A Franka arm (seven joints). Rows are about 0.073 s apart.
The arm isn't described. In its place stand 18 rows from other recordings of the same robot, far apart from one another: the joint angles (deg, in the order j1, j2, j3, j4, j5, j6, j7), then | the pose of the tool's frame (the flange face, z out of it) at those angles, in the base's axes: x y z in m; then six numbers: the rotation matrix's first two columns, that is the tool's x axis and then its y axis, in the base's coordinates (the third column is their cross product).
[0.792 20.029 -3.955 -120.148 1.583 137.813 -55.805] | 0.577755 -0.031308 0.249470 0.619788 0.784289 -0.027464 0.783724 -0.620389 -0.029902
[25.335 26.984 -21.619 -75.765 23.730 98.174 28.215] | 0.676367 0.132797 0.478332 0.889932 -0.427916 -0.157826 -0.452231 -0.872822 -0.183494
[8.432 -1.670 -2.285 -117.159 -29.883 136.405 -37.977] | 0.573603 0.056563 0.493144 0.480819 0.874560 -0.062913 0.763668 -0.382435 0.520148
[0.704 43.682 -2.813 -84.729 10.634 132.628 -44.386] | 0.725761 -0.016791 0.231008 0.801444 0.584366 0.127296 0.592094 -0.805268 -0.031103
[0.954 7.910 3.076 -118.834 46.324 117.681 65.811] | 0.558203 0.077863 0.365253 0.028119 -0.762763 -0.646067 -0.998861 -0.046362 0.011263
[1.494 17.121 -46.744 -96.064 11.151 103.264 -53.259] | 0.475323 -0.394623 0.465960 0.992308 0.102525 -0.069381 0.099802 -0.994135 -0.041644
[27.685 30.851 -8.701 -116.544 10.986 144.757 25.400] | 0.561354 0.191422 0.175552 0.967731 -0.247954 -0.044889 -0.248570 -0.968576 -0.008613
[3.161 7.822 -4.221 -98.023 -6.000 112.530 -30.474] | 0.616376 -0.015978 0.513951 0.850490 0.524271 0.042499 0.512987 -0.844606 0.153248
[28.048 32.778 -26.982 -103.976 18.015 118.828 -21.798] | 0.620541 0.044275 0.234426 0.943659 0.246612 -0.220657 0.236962 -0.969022 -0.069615
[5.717 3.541 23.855 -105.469 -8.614 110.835 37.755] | 0.513948 0.274652 0.495573 0.991094 -0.088957 0.099094 -0.096248 -0.992793 0.071397
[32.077 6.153 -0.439 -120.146 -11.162 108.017 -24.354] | 0.454560 0.263159 0.349445 0.452834 0.817966 -0.354787 0.876934 -0.480472 0.011545
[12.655 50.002 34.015 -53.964 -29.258 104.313 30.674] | 0.671614 0.390197 0.409324 0.977030 0.169275 0.129455 0.171205 -0.985228 -0.003849
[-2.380 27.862 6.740 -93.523 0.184 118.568 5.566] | 0.672707 0.042200 0.334998 0.998102 -0.033491 -0.051674 -0.036221 -0.997947 -0.052828
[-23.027 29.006 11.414 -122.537 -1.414 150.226 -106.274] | 0.556955 -0.111773 0.167670 -0.079227 0.993294 0.084199 0.996845 0.078536 0.011491
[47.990 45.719 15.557 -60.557 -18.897 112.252 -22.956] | 0.425685 0.647599 0.381648 0.041380 0.996965 0.065949 0.985146 -0.051721 0.163742
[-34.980 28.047 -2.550 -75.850 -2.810 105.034 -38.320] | 0.559735 -0.427059 0.456162 0.999168 0.030560 -0.027019 0.032286 -0.997302 0.065928
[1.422 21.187 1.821 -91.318 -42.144 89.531 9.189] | 0.630424 -0.039018 0.419198 0.955881 -0.068631 -0.285624 0.146319 -0.731882 0.665537
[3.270 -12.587 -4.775 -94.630 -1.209 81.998 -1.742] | 0.468356 -0.020286 0.686754 0.999993 0.003221 -0.001629 0.003225 -0.999991 0.002710
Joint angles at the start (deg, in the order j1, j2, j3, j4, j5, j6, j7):
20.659 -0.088 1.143 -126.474 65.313 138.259 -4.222
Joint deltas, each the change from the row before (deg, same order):
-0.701 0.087 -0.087 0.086 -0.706 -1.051 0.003
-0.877 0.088 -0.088 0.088 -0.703 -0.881 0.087
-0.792 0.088 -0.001 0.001 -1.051 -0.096 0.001
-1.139 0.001 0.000 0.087 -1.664 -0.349 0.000
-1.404 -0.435 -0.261 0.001 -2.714 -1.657 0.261
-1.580 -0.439 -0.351 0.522 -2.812 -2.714 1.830
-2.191 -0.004 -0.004 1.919 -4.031 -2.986 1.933
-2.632 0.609 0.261 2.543 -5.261 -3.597 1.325
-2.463 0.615 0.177 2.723 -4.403 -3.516 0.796
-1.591 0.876 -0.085 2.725 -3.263 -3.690 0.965
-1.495 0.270 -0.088 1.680 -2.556 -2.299 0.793
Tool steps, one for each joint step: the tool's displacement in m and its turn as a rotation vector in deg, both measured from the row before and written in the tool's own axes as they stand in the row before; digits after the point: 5 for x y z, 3 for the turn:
0.00331 0.00333 -0.00266 -0.322 -0.503 0.008
0.00462 0.00424 -0.00402 -0.320 -0.206 0.224
0.00473 0.00440 -0.00393 -0.692 0.386 -0.166
0.00627 0.00503 -0.00649 -0.974 0.432 -0.465
0.00562 0.00606 -0.01024 -1.417 -0.372 -0.756
0.00603 0.00431 -0.01252 -1.227 -0.935 0.715
0.01092 -0.00028 -0.01748 -1.836 -0.415 -0.229
0.01299 0.00288 -0.01707 -3.126 -0.782 -1.180
0.01225 0.00396 -0.01858 -2.707 -0.551 -1.026
0.00918 0.00298 -0.01345 -2.163 -1.233 -0.315
0.00635 0.00628 -0.01382 -1.789 -0.213 0.205

